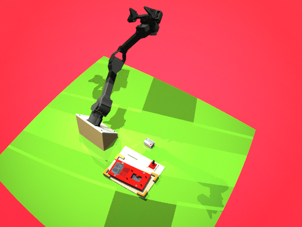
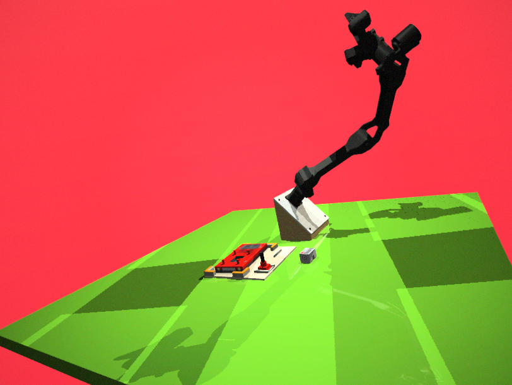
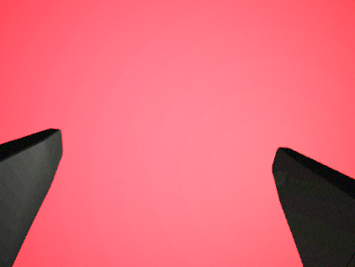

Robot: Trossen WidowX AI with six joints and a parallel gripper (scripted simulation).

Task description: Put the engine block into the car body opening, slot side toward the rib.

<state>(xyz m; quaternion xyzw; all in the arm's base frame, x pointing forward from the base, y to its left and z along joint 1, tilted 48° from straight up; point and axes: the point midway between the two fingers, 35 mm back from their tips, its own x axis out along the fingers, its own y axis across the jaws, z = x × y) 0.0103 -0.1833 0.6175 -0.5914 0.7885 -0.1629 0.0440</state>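
My gripper tip is 700 mm above the engine block, 260 mm short of it and 170 mm to the left of it.
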